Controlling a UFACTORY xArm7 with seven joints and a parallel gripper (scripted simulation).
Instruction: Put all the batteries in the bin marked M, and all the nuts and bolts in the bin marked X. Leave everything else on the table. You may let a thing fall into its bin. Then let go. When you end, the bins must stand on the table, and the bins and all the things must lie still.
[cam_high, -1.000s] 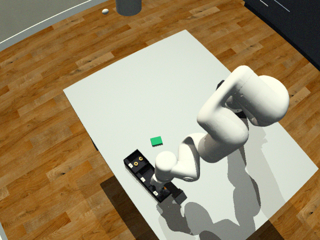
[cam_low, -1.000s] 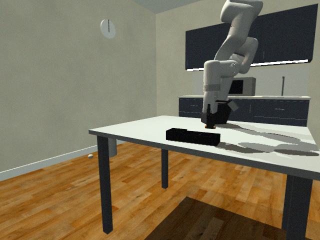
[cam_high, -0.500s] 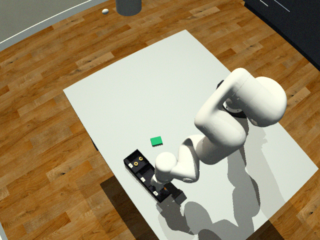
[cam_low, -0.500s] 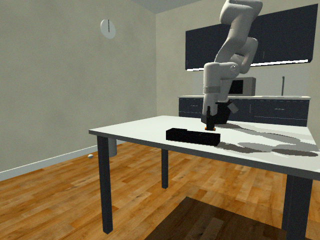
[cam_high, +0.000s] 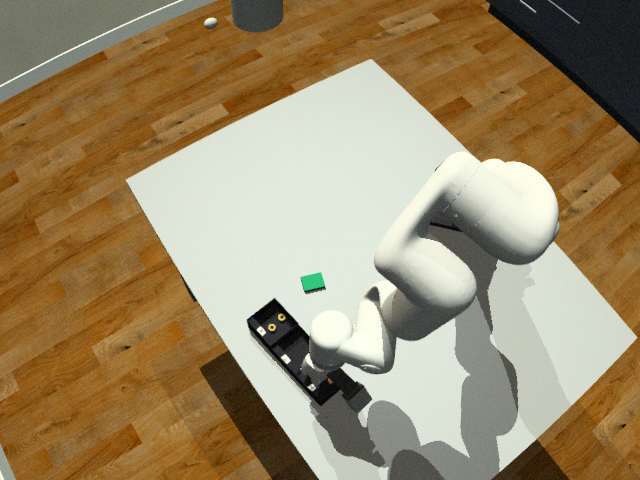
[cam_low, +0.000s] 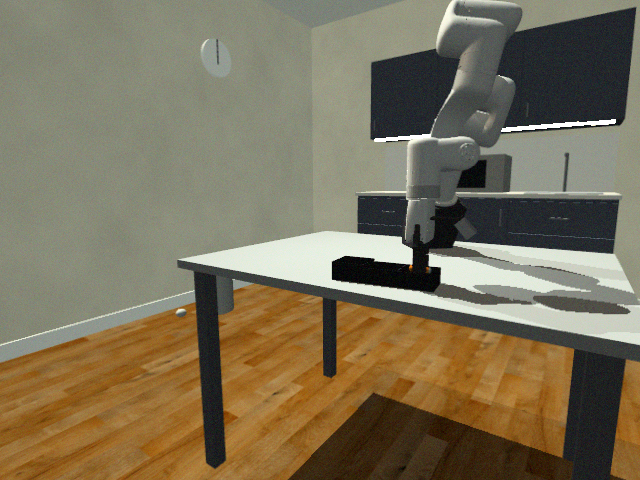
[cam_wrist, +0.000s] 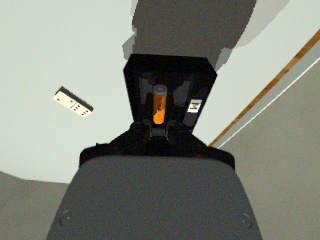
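My hand is 10 mm short of the black three-compartment bin, 80 mm to the left of it and 30 mm above it. Also, from my hand: white domino: 130 mm behind, 40 mm to the right, 50 mm below; then green block: 130 mm behind, 200 mm to the right, 50 mm below; then orange battery: 20 mm below.
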